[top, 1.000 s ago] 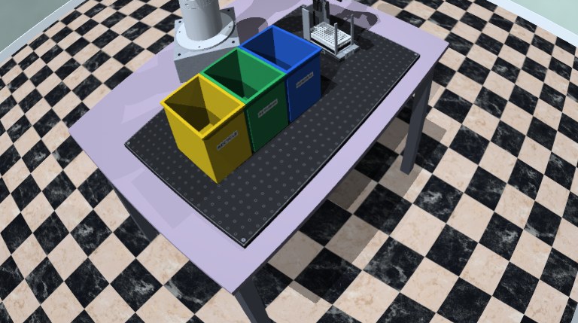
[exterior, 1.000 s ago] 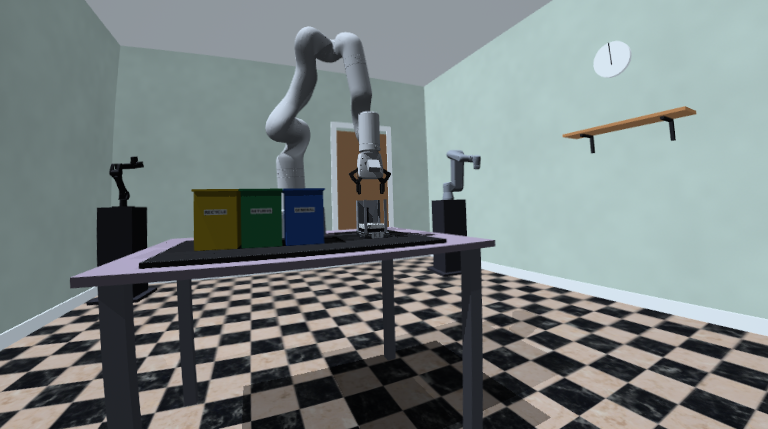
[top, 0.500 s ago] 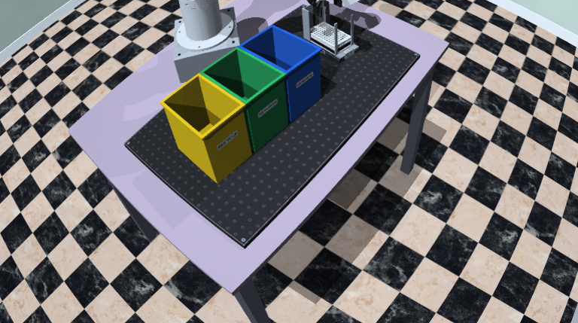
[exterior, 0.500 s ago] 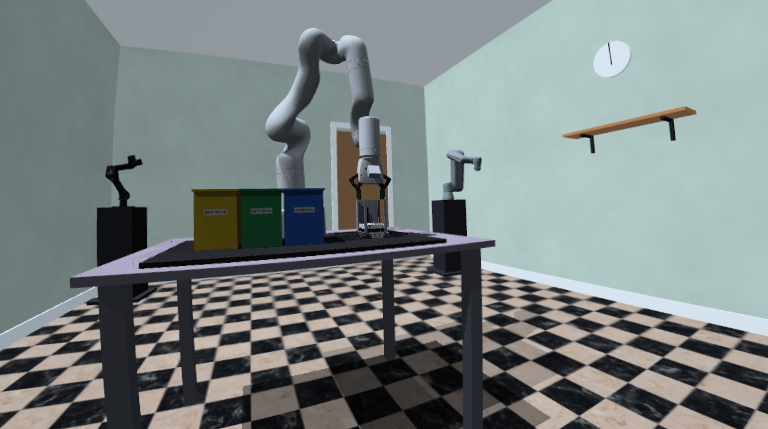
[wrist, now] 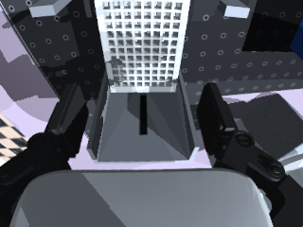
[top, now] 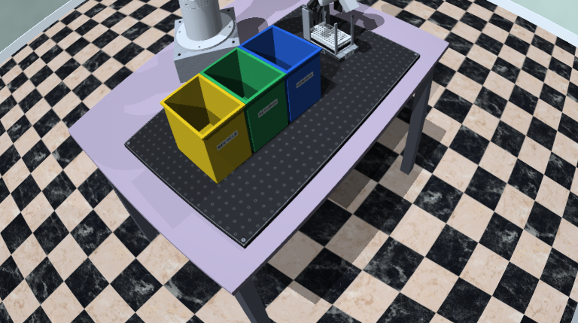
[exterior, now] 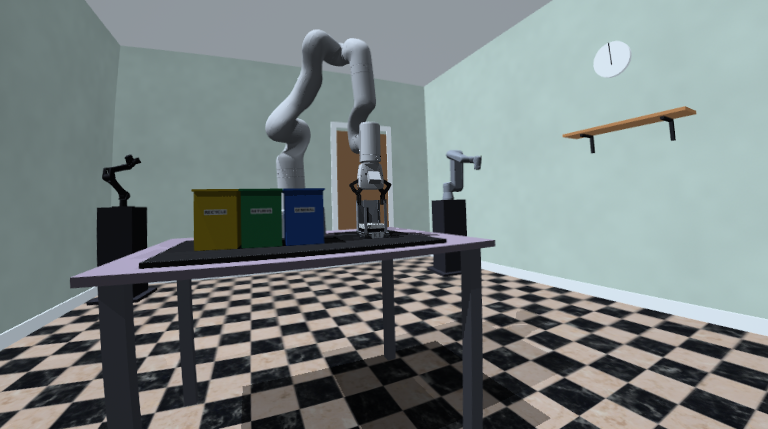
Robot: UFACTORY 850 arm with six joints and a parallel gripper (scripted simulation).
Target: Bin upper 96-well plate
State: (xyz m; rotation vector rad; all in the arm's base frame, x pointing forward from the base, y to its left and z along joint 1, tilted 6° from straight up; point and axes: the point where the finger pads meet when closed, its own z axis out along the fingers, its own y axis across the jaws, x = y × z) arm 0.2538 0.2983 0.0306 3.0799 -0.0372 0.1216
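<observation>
Now: hand 9 cm above the white 96-well plate. Also, from my hand: blue bin: 27 cm to the right, 7 cm ahead, 4 cm below; green bin: 40 cm to the right, 8 cm ahead, 4 cm below; dark plate: 10 cm below.
</observation>
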